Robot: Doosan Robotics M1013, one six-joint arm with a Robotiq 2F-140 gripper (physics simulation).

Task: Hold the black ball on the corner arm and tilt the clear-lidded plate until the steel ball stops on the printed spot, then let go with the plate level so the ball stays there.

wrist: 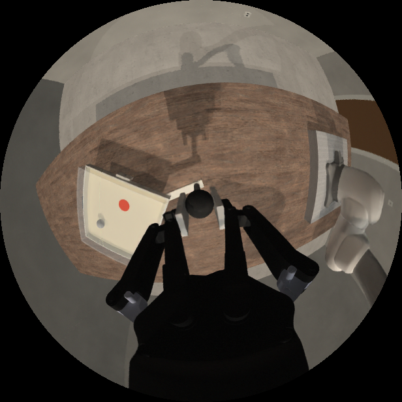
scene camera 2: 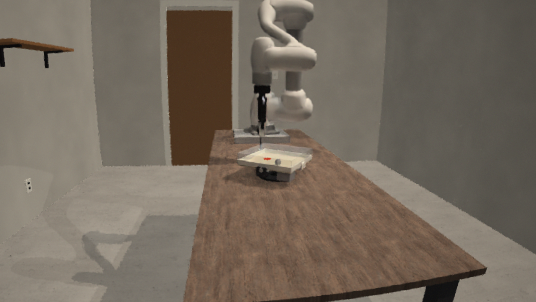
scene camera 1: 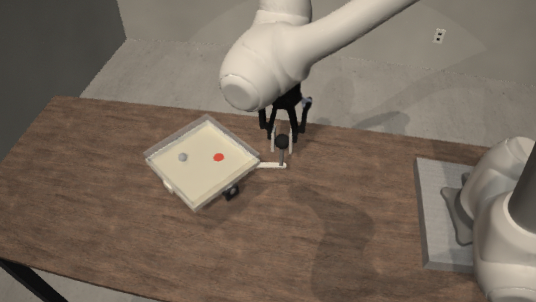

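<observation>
The clear-lidded plate (scene camera 1: pixel 195 185) (scene camera 2: pixel 295 167) (wrist: pixel 130 235) is cream with clear walls and stands above the table on a dark mount. The steel ball (scene camera 1: pixel 183 157) (scene camera 2: pixel 278 161) (wrist: pixel 100 223) is on the plate, away from its walls and apart from the red printed spot (scene camera 1: pixel 218 157) (scene camera 2: pixel 267 159) (wrist: pixel 124 205). In scene camera 1 it is left of the spot. The black ball (scene camera 1: pixel 282 141) (wrist: pixel 199 204) tops a thin post on the white corner arm (scene camera 1: pixel 271 165) (wrist: pixel 186 189). My gripper (scene camera 1: pixel 282 142) (wrist: pixel 198 198) is shut on the black ball. The exact tilt is hard to read.
The wooden table (scene camera 1: pixel 240 240) (scene camera 2: pixel 280 235) (wrist: pixel 250 130) carries the plate's dark mount (scene camera 1: pixel 231 192) (scene camera 2: pixel 275 175). The robot's grey base slab (scene camera 1: pixel 435 235) (scene camera 2: pixel 245 138) (wrist: pixel 317 175) is at the right in scene camera 1. My upper arm hangs over the plate's far right side there.
</observation>
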